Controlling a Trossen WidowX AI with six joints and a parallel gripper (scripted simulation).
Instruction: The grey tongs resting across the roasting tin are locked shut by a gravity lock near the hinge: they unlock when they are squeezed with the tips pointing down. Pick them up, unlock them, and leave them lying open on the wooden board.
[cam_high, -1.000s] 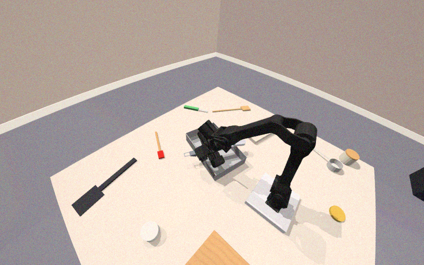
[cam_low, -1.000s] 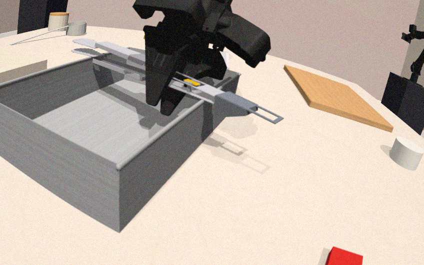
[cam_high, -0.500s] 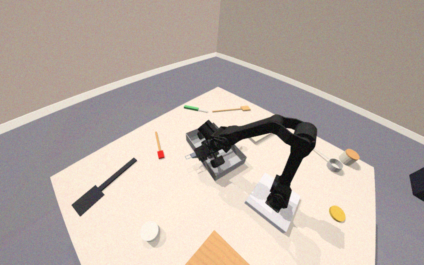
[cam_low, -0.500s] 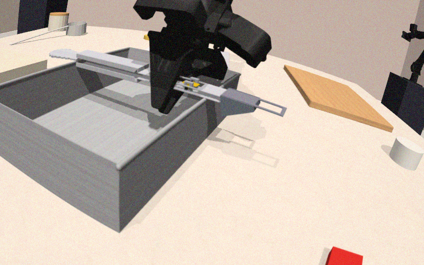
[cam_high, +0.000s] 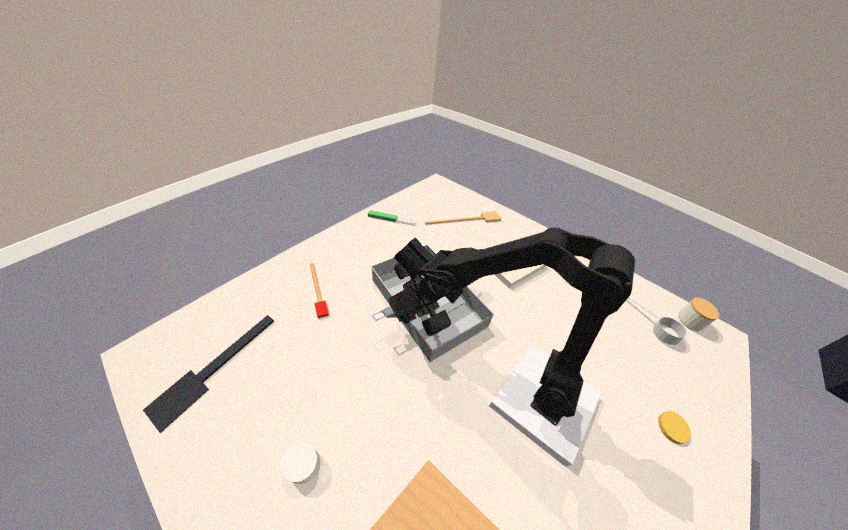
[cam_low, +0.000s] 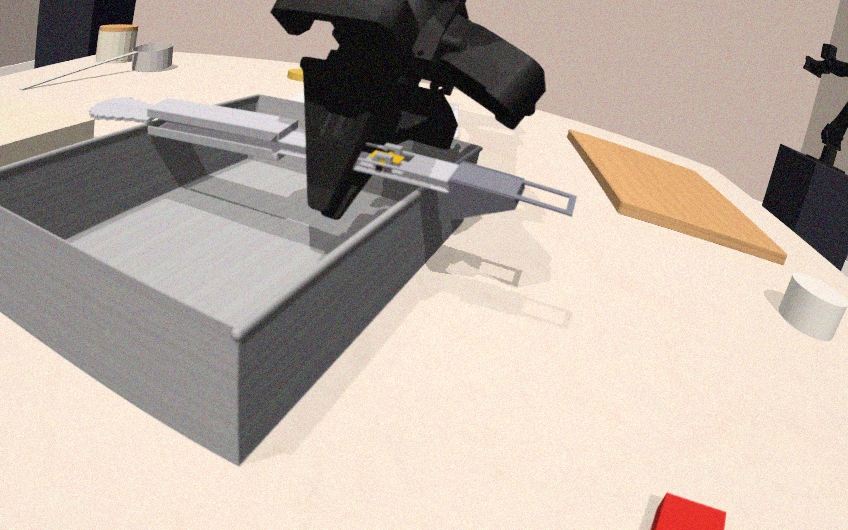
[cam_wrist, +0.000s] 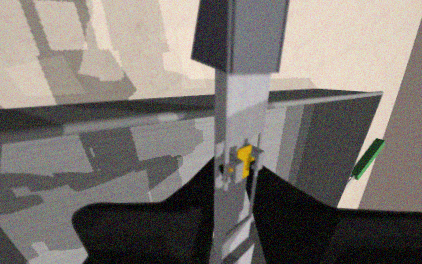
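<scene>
The grey roasting tin lies 50 mm to the right of my gripper tip, 10 mm below it and 10 mm behind it. Round my gripper tip: red-headed spatula: 210 mm ahead, 160 mm to the left, 30 mm below; then yellow lock piece: 30 mm to the left, 30 mm above, 10 mm behind; then pale block: 370 mm to the right, 100 mm behind, 20 mm below.
</scene>
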